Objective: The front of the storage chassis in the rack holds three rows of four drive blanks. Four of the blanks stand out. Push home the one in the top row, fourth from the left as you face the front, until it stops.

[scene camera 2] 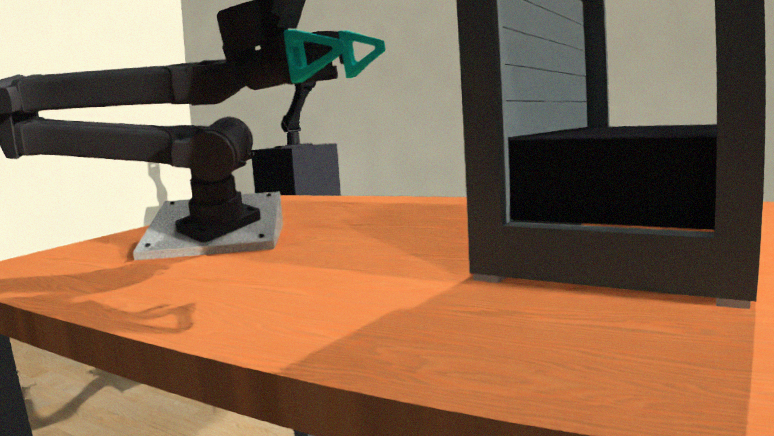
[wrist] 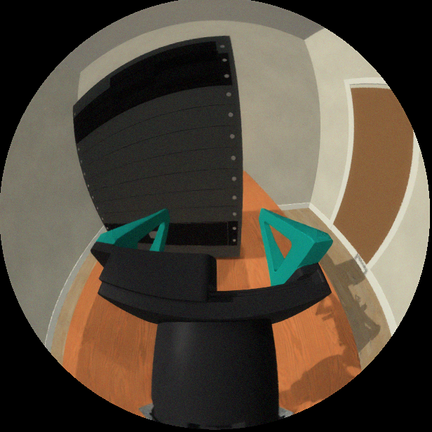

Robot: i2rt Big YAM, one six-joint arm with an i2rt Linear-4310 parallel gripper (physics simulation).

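Seen in the pictures: gripper, fingertip midpoint: (scene camera 2: 365,45); arm's base at its link origin: (scene camera 2: 219,224).
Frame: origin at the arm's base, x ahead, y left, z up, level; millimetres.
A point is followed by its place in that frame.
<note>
The rack (scene camera 2: 482,162) @[x 493, y 1, z 99 mm] (wrist: 237,150) stands upright on the table. A black box-shaped chassis (scene camera 2: 612,184) @[x 620, y 46, z 73 mm] sits low inside it in the scene view. In the wrist view a dark front (wrist: 200,234) with a pale patch shows low in the rack, partly behind the left finger. Single drive blanks, their rows and which ones stand out cannot be made out. My gripper (scene camera 2: 363,46) @[x 308, y 40, z 248 mm] (wrist: 214,213) is open and empty, with teal fingers. It is raised above the table, in front of the rack and apart from it, at the left in the scene view.
Grey flat panels (wrist: 160,155) fill the rack front above the low dark front, with a dark band above them. The arm's base plate (scene camera 2: 162,238) @[x -33, y -89, z -9 mm] is on the wooden table (scene camera 2: 379,324) @[x 472, y -159, z -33 mm]. A dark pedestal (scene camera 2: 316,170) with a small arm stands behind the table.
</note>
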